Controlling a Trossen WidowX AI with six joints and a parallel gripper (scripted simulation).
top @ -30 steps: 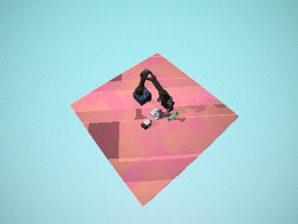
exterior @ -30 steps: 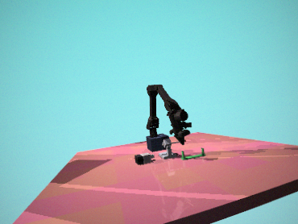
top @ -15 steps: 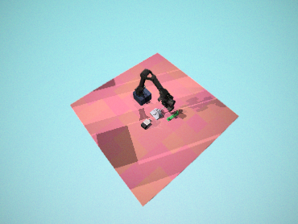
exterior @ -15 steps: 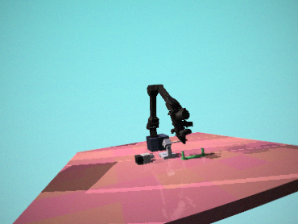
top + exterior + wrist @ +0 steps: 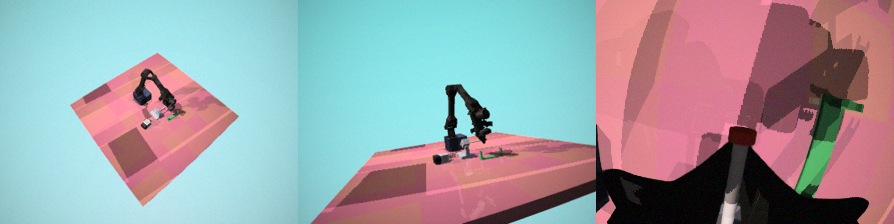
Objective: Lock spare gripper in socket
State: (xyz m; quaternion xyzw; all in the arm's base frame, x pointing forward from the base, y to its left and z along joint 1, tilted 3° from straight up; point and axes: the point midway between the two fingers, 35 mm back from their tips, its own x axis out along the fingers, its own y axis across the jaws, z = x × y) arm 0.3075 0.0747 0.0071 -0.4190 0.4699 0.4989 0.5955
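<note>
The green rest is 100 mm ahead of my gripper tip, 40 mm below it and 30 mm to the right of it. From my gripper tip the other things lie so: spare gripper 270 mm to the right, 40 mm below, 40 mm behind; grey mount 120 mm to the right, 30 mm behind, 10 mm below.
</note>
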